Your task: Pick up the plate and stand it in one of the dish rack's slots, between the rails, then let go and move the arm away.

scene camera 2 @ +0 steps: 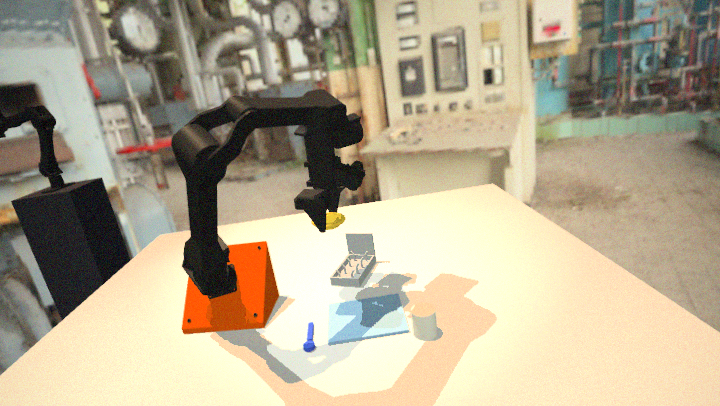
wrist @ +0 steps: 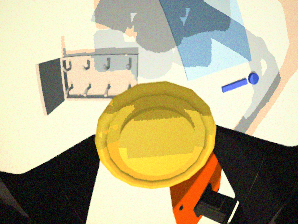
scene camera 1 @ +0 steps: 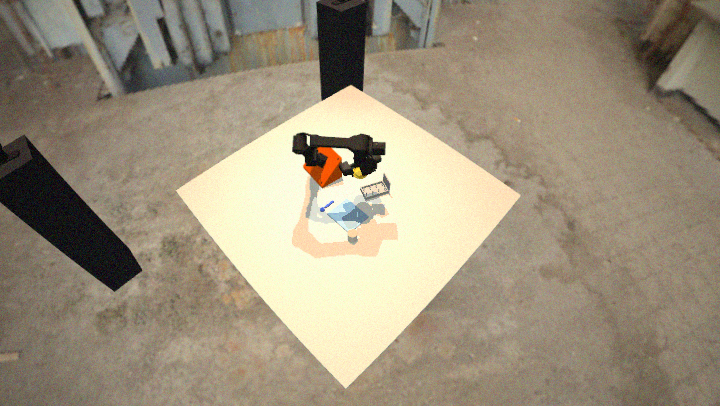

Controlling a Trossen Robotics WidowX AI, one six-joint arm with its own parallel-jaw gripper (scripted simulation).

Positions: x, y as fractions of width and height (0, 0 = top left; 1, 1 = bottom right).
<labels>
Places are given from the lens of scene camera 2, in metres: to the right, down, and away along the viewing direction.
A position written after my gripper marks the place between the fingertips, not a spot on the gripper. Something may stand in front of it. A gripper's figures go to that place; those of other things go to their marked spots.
my gripper (scene camera 2: 0.46, 0.55): -0.07, 0.05, 0.84
grey dish rack (scene camera 2: 0.49, 0.67): -0.02, 0.16, 0.89
cup (scene camera 2: 0.59, 0.78): 0.11, 0.19, 0.67
The marked spots on the grey dish rack and the cup are 0.26 m apart.
</labels>
